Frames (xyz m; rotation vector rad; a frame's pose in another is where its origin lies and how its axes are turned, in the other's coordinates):
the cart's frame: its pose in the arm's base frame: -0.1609 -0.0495 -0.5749 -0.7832 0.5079 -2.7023
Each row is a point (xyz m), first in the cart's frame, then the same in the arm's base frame.
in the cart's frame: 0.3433 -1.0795 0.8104
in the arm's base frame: -0.1701 0.5923 0.6612
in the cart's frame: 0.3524 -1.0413 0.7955
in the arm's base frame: -0.1794 0.5585 0.6381
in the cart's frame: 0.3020 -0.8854 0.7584
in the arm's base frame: -0.1329 0.4459 0.5224
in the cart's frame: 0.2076 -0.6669 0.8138
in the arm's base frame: 0.0115 0.2695 0.4344
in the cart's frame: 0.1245 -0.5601 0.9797
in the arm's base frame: 0.1895 0.1614 0.4842
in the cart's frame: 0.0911 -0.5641 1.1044
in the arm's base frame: 0.2854 0.1455 0.5692
